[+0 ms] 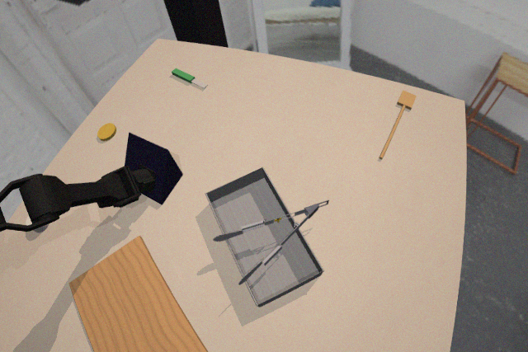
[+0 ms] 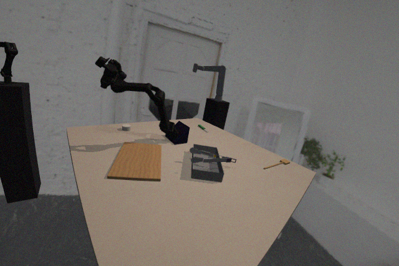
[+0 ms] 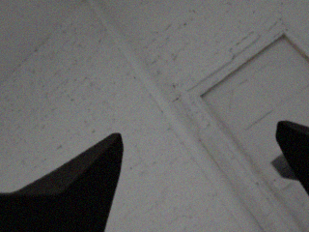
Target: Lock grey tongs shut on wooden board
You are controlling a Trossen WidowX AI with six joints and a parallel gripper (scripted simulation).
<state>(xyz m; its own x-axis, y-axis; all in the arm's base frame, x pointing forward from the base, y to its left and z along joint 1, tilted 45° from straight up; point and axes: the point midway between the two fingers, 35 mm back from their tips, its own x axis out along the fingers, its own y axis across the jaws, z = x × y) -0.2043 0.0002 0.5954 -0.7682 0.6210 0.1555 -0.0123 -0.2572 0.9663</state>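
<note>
The yellow slider is 60 cm ahead of my gripper tip, 46 cm to the left of it and 43 cm below it. Also, from my gripper tip: yellow disc 8 cm behind, 49 cm to the left, 49 cm below; then white cylinder 5 cm behind, 12 cm to the left, 48 cm below; then wooden board 40 cm ahead, 8 cm to the left, 49 cm below.
</note>
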